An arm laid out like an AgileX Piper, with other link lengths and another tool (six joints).
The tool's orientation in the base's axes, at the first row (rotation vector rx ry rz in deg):
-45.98 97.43 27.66
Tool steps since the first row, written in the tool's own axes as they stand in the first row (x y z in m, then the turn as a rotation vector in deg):
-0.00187 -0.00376 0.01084 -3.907 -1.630 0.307
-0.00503 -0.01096 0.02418 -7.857 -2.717 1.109
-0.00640 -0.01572 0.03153 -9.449 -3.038 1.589
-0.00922 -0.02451 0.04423 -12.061 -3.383 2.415
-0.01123 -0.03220 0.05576 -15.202 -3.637 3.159
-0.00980 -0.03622 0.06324 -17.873 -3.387 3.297
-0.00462 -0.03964 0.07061 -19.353 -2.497 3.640
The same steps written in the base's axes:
0.01030 0.00531 -0.00089 1.895 0.117 3.796
0.02495 0.01032 -0.00094 3.736 0.955 7.448
0.03355 0.01244 -0.00125 4.500 1.479 8.866
0.04888 0.01584 -0.00130 5.646 2.489 11.165
0.06252 0.01897 -0.00190 6.740 3.644 13.986
0.07031 0.02095 -0.00499 6.998 4.608 16.480
0.07710 0.02229 -0.01169 6.776 5.836 17.722

